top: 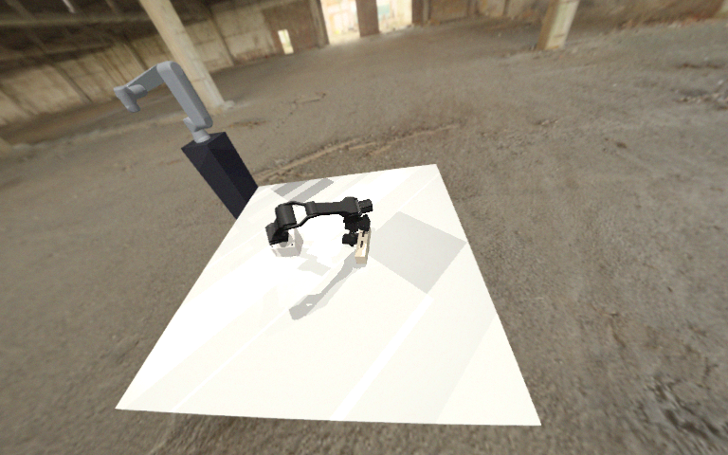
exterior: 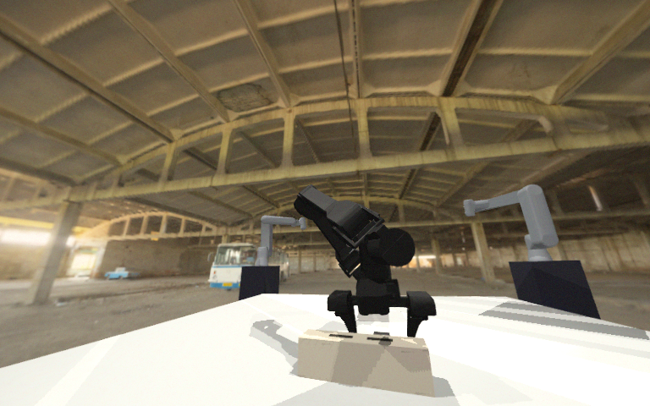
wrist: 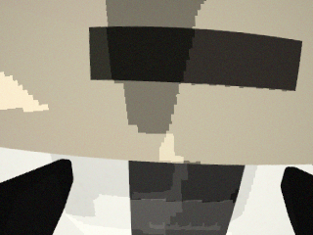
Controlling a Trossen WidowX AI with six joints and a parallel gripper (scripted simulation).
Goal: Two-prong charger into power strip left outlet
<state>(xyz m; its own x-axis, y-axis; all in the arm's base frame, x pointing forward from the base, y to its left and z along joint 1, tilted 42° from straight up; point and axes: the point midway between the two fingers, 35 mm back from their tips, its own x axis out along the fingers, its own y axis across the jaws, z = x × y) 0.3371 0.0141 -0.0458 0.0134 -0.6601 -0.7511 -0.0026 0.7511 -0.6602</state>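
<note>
Now: the two-prong charger 2 cm ahead of my gripper tip and 1 cm above it.
</note>
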